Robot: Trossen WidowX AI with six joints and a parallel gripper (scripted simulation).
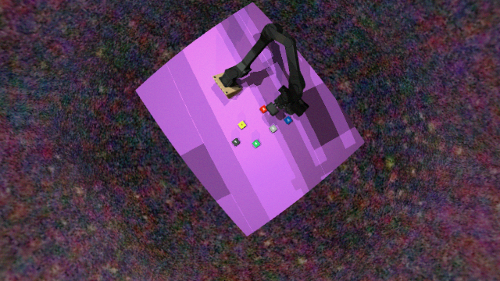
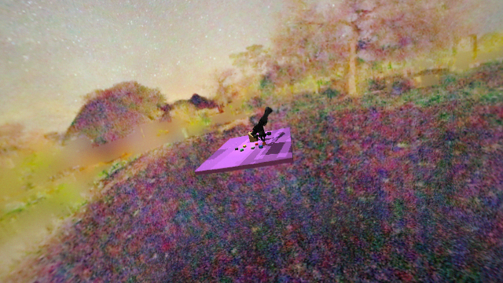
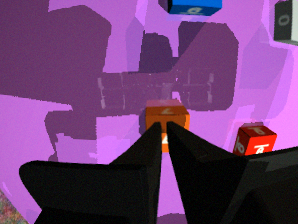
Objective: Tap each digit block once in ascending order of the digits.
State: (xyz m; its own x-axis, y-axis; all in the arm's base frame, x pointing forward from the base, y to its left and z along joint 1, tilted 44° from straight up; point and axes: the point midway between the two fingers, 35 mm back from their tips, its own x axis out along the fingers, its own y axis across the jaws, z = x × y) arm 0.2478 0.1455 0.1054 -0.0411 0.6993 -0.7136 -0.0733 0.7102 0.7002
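My gripper tip is now 1 cm past the orange block and 1 cm above it. The rest, counted from my gripper tip: blue block (10 cm ahead, 2 cm to the right, 1 cm below); then red block (9 cm to the right, 3 cm behind, 1 cm below); then grey block (11 cm to the right, 9 cm ahead, 1 cm below).
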